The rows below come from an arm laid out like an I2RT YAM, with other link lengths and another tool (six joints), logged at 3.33 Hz.
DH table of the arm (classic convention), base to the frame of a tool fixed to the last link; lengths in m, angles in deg. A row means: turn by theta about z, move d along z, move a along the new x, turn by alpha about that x. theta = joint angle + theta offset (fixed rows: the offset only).
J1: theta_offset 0  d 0.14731  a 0.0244  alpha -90
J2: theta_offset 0  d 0  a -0.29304  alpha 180
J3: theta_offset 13.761  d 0  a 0.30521  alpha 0
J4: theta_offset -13.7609  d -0.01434  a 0.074  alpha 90
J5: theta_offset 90  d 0.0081  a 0  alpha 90
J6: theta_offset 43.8  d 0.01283  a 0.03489  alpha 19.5
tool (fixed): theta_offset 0  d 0.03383  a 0  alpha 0
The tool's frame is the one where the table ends.
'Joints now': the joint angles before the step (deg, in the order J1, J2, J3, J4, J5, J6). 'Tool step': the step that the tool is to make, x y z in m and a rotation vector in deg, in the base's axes. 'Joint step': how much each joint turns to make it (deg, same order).
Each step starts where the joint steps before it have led.
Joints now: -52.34, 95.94, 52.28, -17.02, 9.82, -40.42
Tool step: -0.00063, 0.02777, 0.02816, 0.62, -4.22, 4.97
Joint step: 2.14, -8.37, -2.62, -3.51, -4.60, -0.58
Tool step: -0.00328, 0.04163, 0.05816, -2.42, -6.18, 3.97
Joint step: 4.08, -12.90, -0.34, -6.76, -2.40, 1.78
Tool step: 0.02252, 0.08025, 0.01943, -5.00, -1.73, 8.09
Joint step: 15.96, -9.33, -3.92, -1.43, 7.20, 4.29
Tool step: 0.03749, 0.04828, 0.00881, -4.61, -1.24, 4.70
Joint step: 13.17, 2.47, 2.06, 2.44, 8.46, 3.86
